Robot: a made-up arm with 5 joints. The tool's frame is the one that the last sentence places.
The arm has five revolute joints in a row. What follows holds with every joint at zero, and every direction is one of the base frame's. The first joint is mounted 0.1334 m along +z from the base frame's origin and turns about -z. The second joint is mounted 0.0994 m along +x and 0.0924 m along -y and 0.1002 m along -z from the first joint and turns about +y. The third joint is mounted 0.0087 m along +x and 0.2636 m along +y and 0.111 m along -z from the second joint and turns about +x. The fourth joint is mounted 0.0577 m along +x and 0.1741 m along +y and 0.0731 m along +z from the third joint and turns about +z. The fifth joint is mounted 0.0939 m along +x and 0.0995 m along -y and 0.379 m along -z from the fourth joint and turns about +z. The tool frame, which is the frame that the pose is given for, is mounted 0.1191 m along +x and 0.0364 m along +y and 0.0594 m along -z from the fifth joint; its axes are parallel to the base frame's.
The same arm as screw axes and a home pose.
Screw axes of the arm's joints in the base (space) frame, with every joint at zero. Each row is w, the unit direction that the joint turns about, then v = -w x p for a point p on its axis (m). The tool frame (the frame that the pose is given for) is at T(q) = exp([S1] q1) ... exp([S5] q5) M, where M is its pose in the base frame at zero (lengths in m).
S1 = (0, 0, -1, 0.0000, 0.0000, 0.0000)
S2 = (0, 1, 0, -0.0332, 0.0000, 0.0994)
S3 = (1, 0, 0, 0.0000, -0.0778, -0.1712)
S4 = (0, 0, 1, 0.3453, -0.1658, 0.0000)
S5 = (0, 0, 1, 0.2458, -0.2597, 0.0000)
M =
1 0 0 0.3788
0 1 0 0.2822
0 0 1 -0.4431
0 0 0 1

